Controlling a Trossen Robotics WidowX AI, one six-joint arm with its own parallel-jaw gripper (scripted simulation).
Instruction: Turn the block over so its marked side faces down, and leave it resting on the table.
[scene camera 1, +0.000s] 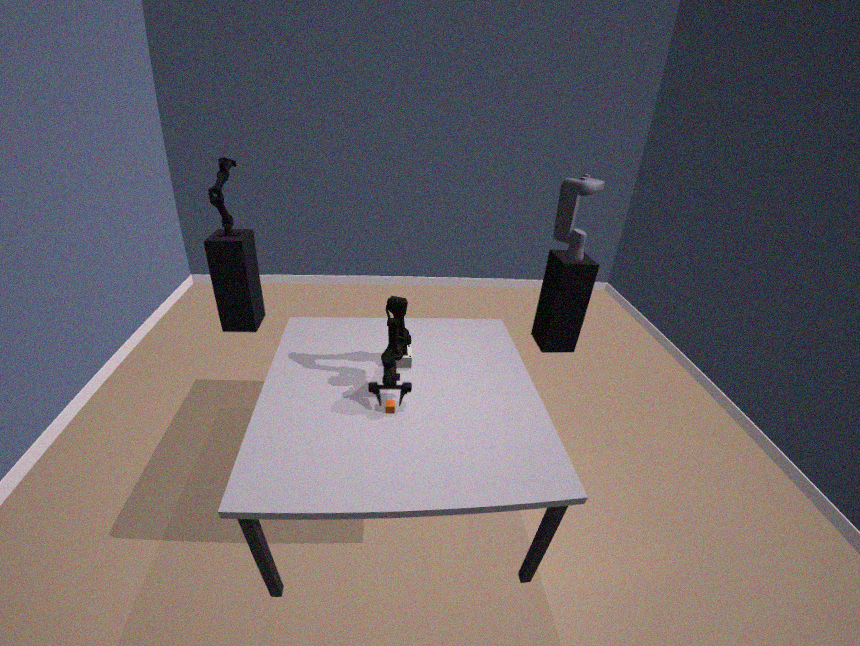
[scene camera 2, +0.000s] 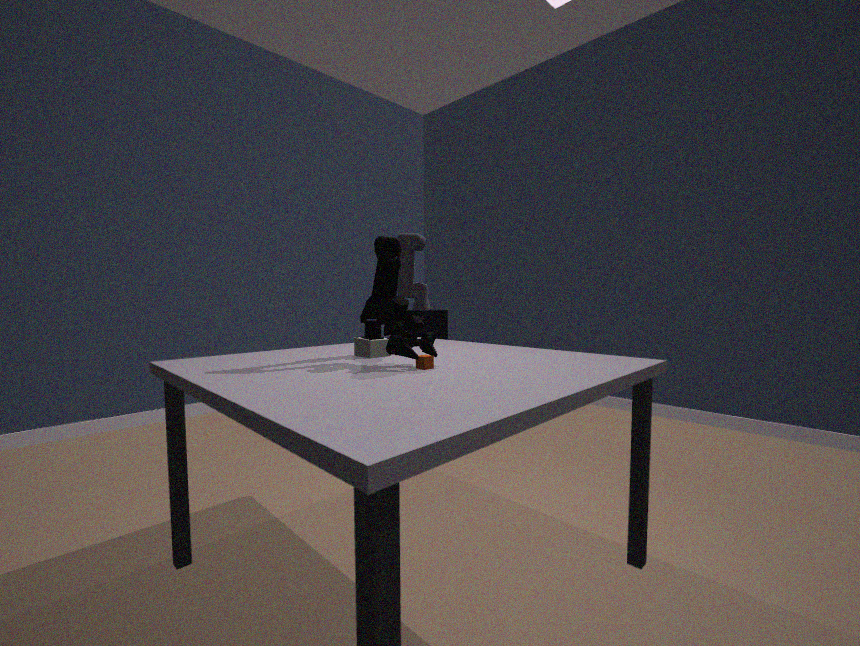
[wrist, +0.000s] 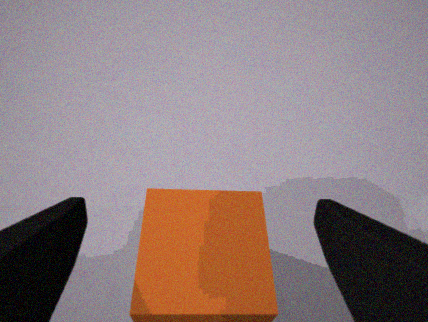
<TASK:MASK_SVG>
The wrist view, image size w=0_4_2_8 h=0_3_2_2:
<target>my gripper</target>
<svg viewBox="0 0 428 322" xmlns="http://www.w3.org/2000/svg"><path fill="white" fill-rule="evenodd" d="M319 199L314 215L314 227L327 265L354 321L428 322L428 244L336 201ZM83 197L70 197L0 230L0 322L50 321L64 286L68 282L75 266L87 228L87 209Z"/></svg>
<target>orange block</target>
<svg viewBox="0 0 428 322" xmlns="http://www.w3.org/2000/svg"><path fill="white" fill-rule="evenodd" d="M147 188L130 316L133 322L271 322L278 315L262 192Z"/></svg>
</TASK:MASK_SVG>
